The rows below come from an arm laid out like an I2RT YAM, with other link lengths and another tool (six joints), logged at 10 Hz.
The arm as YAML. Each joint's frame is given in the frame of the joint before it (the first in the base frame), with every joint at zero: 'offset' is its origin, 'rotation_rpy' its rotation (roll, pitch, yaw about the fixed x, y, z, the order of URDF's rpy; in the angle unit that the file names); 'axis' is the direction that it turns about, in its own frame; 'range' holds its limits. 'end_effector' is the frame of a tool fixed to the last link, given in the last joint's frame.
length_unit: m
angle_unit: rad
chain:
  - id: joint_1
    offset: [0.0, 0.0, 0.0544]
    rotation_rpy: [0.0, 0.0, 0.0]
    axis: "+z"
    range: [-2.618, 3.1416]
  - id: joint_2
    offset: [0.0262, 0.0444, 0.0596]
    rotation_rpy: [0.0, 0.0, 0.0]
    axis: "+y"
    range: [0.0, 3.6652]
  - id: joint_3
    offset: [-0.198, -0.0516, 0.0]
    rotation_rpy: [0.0, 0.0, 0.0]
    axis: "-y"
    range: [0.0, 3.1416]
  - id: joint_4
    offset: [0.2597, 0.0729, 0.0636]
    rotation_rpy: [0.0, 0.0, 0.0]
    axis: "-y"
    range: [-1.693, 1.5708]
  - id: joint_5
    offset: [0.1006, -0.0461, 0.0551]
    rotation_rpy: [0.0, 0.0, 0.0]
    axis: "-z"
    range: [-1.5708, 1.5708]
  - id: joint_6
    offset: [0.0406, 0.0, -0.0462]
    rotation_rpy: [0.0, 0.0, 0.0]
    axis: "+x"
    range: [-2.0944, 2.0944]
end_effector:
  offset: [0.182, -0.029, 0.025]
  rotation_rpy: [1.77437, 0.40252, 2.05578]
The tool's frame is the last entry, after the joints.
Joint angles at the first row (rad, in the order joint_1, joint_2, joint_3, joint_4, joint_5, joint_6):
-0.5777, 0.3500, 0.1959, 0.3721, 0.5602, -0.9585
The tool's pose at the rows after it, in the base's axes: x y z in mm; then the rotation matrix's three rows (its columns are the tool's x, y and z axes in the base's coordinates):
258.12, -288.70, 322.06; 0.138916, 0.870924, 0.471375; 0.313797, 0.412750, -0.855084; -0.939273, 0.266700, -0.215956
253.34, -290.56, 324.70; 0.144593, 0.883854, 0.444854; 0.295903, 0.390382, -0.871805; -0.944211, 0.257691, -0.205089
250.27, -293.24, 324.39; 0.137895, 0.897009, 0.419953; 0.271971, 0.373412, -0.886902; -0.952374, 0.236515, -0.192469
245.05, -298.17, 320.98; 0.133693, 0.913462, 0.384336; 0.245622, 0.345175, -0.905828; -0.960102, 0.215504, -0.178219
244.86, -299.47, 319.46; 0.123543, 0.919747, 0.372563; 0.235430, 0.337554, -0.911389; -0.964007, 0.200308, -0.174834
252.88, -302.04, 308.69; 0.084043, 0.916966, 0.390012; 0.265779, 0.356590, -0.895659; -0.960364, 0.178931, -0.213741
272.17, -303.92, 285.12; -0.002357, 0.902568, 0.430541; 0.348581, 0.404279, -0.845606; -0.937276, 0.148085, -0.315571
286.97, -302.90, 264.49; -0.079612, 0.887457, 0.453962; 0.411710, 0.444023, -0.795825; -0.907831, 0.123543, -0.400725
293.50, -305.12, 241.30; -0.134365, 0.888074, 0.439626; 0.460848, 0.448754, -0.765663; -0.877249, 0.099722, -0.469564
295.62, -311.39, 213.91; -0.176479, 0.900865, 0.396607; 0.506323, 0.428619, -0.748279; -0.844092, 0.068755, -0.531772
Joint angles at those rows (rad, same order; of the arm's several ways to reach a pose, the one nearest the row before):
-0.5777, 0.3545, 0.1959, 0.4121, 0.5941, -0.9901
-0.5793, 0.3736, 0.1951, 0.4514, 0.6178, -1.0157
-0.5892, 0.4019, 0.1837, 0.5118, 0.6250, -1.0515
-0.6056, 0.4496, 0.1654, 0.6014, 0.6365, -1.0905
-0.6098, 0.4717, 0.1612, 0.6342, 0.6376, -1.1107
-0.6174, 0.4518, 0.1627, 0.5586, 0.6060, -1.0939
-0.6190, 0.4164, 0.1936, 0.3599, 0.5442, -1.0439
-0.6189, 0.4087, 0.2276, 0.2122, 0.4912, -1.0130
-0.6190, 0.4316, 0.2436, 0.1341, 0.4785, -0.9974
-0.6197, 0.4923, 0.2523, 0.1051, 0.4950, -0.9886

